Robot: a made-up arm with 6 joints. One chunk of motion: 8 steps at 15 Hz.
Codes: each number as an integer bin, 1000 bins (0 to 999) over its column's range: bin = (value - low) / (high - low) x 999, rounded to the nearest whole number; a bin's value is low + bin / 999 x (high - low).
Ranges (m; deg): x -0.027..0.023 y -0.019..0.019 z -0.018..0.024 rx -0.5..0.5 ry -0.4..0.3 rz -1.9..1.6
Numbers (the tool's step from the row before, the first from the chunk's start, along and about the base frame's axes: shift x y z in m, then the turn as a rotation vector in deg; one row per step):
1: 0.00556 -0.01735 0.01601 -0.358 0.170 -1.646
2: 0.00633 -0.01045 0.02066 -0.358 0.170 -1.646
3: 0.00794 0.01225 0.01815 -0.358 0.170 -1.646
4: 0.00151 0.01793 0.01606 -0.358 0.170 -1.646
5: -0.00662 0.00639 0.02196 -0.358 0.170 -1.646
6: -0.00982 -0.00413 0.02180 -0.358 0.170 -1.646
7: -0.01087 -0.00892 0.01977 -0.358 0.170 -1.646
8: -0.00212 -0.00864 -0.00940 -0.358 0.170 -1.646
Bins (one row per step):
1: 651 43 809 142 813 72
2: 666 225 920 142 813 72
3: 698 822 860 142 813 72
4: 570 971 810 142 813 72
5: 407 667 950 142 813 72
6: 343 391 947 142 813 72
7: 322 265 898 142 813 72
8: 497 272 205 142 813 72

